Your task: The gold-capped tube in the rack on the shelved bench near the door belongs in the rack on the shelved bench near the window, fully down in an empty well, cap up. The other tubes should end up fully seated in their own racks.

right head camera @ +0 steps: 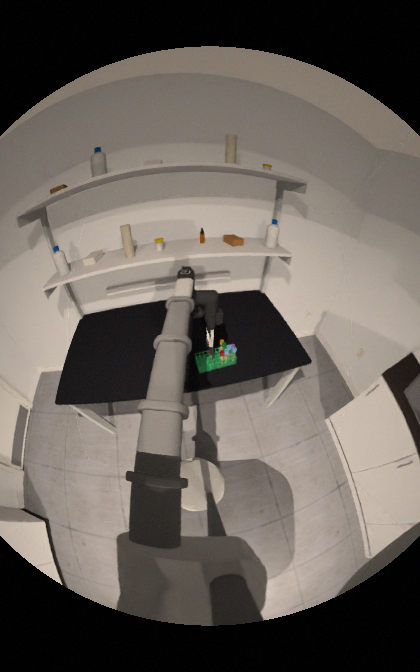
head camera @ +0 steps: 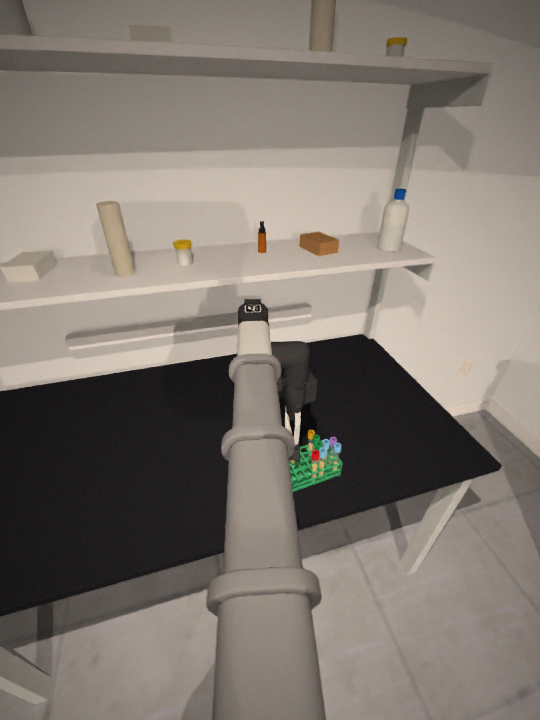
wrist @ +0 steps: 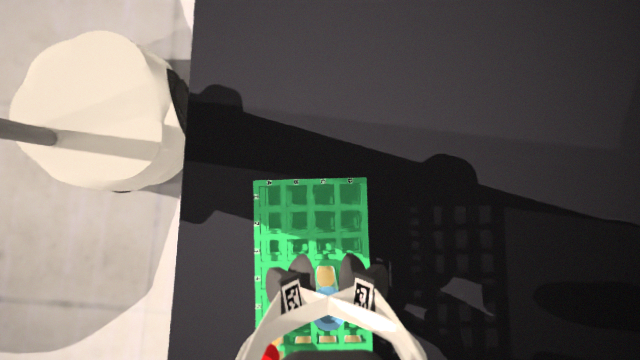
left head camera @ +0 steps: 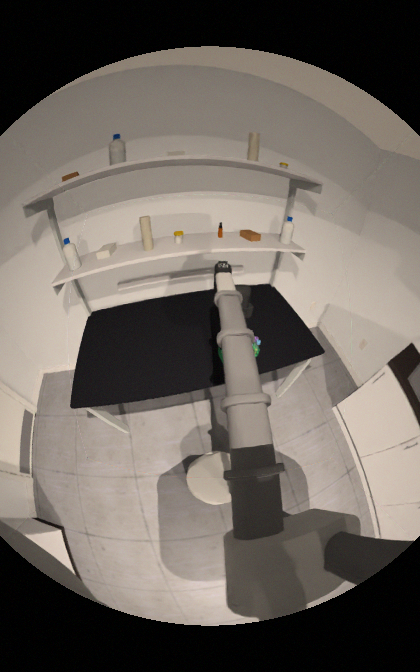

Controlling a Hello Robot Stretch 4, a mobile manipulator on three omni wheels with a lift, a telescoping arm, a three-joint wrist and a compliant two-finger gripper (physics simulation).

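Places are measured from the robot's base along level axes (x ahead, y left, z up), in metres.
Where they show: gripper, fingertip midpoint: (right head camera: 208,350) (wrist: 326,275); robot's base, origin of the base link: (right head camera: 195,483) (left head camera: 214,476).
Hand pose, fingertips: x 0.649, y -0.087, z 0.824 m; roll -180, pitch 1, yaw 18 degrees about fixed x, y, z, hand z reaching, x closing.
Observation:
Each offset is from my fingertips to the top centre of the thing. "*": to the spot under its first point. Level surfaces: height alone.
The green rack @[0.002 m back, 0.033 m right, 0.032 m down] (head camera: 313,482) (right head camera: 202,367) (wrist: 257,235) stands on the black bench; I cannot tell whether this is the door or window bench. A gold-orange-capped tube @[* 0.037 m ahead, 0.057 m right, 0.029 m up] (head camera: 310,434) (right head camera: 222,342) stands upright in its back row. Red @[* 0.032 m back, 0.059 m right, 0.028 m up] (head camera: 315,455), green @[0.023 m ahead, 0.071 m right, 0.030 m up] (head camera: 316,439), purple @[* 0.013 m ahead, 0.114 m right, 0.029 m up] (head camera: 333,440) and several light-blue caps @[* 0.011 m back, 0.119 m right, 0.030 m up] (head camera: 337,447) cluster at its right end. My gripper (head camera: 295,453) (right head camera: 211,351) (wrist: 326,275), pointing down over the rack, is shut on a blue-capped tube (wrist: 327,305) with a tan body. How deep this tube sits is hidden. My arm hides the gripper in the left head view.
The bench @[0.089 m down] (head camera: 145,465) has two shelves above it. The lower shelf (head camera: 203,283) holds a beige cylinder @[0.339 m ahead, 0.432 m left, 0.546 m up] (head camera: 116,238), a brown box @[0.520 m ahead, 0.134 m right, 0.408 m up] (head camera: 318,243) and a white bottle @[0.520 m ahead, 0.369 m right, 0.546 m up] (head camera: 394,223). A round pale stool (right head camera: 202,485) stands before the bench. Cabinets (right head camera: 380,450) stand at the right.

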